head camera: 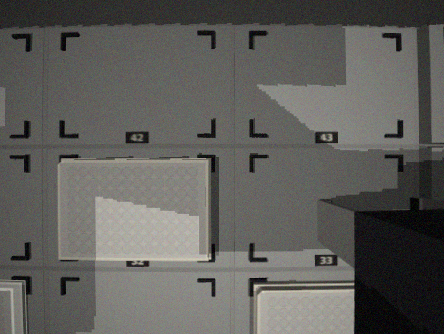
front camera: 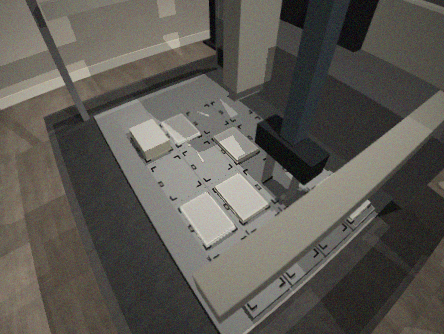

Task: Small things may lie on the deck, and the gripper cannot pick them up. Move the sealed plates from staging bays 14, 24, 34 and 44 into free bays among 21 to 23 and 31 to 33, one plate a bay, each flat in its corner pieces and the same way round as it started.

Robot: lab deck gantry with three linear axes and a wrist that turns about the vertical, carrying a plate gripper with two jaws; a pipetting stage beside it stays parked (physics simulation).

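My gripper is turned across the deck over the bay 33 area. In the front view its two jaws point down and stand apart, with no plate seen between them. In the head view its dark body hides the jaws and the right part of bay 33. A sealed plate lies in staging bay 44, partly behind the beam. Other plates lie in bay 32, bay 23, bay 21 and bay 13.
A tall pale block stands at the deck's left. A thin white stick lies in bay 22, and another small pale thing lies farther back. The pale beam crosses in front. Sun patches and shadows cover parts of the deck.
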